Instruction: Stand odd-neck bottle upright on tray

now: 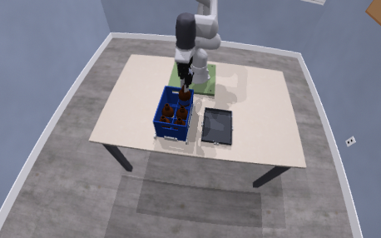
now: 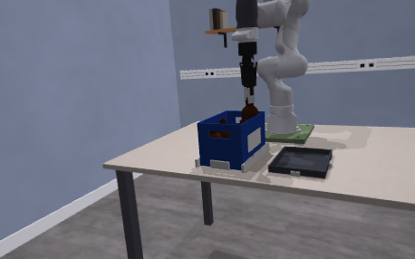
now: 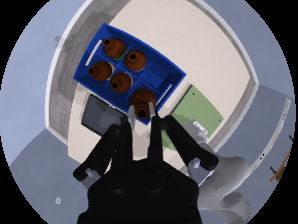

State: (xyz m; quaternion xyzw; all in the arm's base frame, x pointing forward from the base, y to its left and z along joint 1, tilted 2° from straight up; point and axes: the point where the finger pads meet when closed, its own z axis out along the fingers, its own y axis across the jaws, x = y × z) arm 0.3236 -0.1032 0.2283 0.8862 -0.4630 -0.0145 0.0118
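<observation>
The bottle is 9 cm below my hand. Also, from my hand: blue crate: 8 cm ahead, 6 cm to the right, 17 cm below; then dark tray: 12 cm ahead, 22 cm to the left, 24 cm below.
</observation>
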